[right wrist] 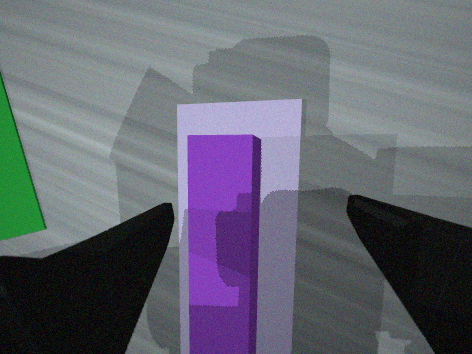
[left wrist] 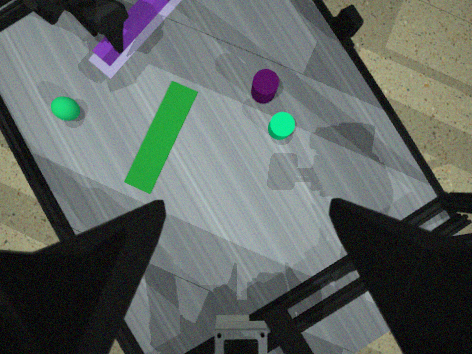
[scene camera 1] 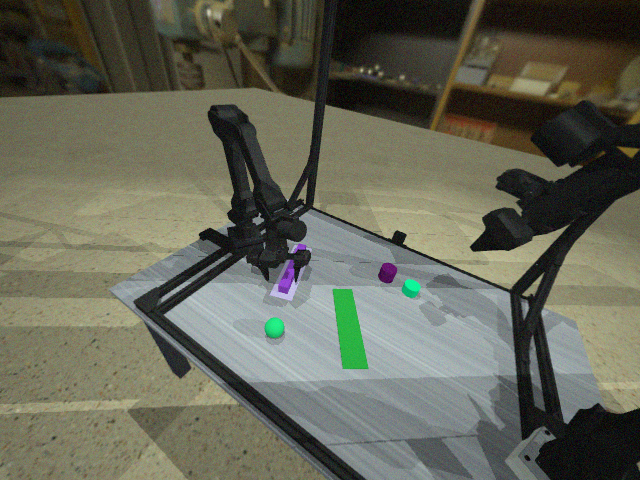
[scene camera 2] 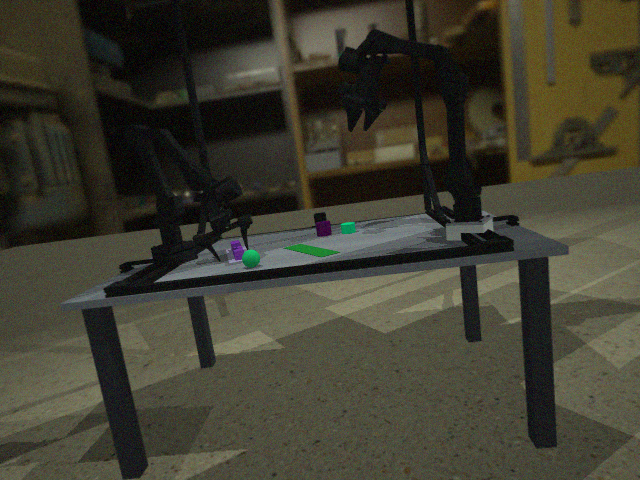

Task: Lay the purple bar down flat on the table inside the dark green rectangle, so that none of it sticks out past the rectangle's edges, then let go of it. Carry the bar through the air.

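The purple bar lies flat on a pale lilac rectangle, nearer its left edge in the right wrist view. The green rectangle is bare. My right gripper is open and low over the bar, one finger on each side of it, touching neither side in the right wrist view. The bar's near end runs out of that view. My left gripper is open, empty and high above the table.
A green ball lies near the lilac rectangle. A dark purple cylinder and a turquoise cylinder stand beyond the green rectangle in scene camera 1. Black rails edge the table.
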